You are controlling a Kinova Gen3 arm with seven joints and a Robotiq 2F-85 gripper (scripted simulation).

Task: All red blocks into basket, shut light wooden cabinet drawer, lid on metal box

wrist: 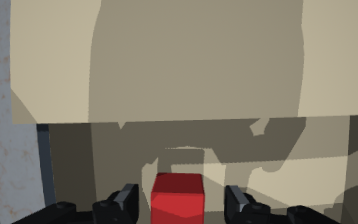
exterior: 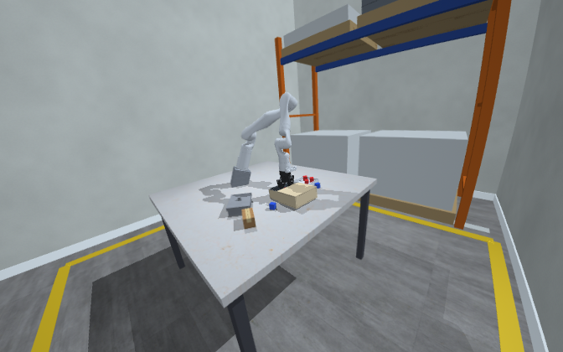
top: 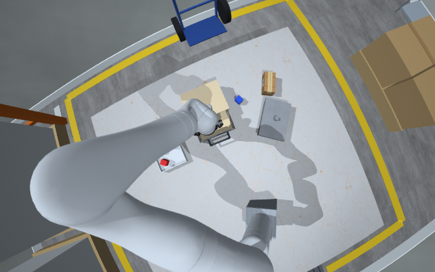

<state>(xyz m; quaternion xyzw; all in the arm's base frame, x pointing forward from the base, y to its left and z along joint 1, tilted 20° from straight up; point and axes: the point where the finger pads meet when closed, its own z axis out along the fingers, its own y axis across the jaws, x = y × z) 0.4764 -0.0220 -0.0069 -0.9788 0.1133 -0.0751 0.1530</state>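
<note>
My hand is 30 mm to the left of the drawer and 10 mm short of it. Also, from my hand: basket 240 mm to the left, 20 mm below, 10 mm ahead; then light wooden cabinet 70 mm ahead, 40 mm to the right; then lid 300 mm to the right, 120 mm behind, 20 mm above.
</note>
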